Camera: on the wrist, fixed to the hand. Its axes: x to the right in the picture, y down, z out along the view.
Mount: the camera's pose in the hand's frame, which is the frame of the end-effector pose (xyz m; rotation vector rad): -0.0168 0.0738 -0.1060 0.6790 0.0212 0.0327
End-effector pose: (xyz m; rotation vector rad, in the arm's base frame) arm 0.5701 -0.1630 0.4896 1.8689 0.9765 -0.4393
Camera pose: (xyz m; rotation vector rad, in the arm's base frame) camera 0.6063 -0.0955 0.5950 2.4895 0.8685 -0.8052
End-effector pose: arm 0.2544 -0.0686 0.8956 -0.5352 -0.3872 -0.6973
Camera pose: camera 0.3102 -0.0744 0.7781 0.1089 -0.5612 -0.4971
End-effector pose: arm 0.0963 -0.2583 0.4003 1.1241 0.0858 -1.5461
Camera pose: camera 0.2157 -0.2069 0.3921 1.6543 -0.4747 -1.5746
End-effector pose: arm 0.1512 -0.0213 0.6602 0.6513 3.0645 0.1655
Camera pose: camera 0.1937 0.0281 0.7730 -0.6334 -2.8001 0.8185
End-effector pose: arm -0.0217 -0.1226 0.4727 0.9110 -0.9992 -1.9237
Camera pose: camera 0.0973 -0.1710 0.4944 1.2645 -1.6873 -1.5476
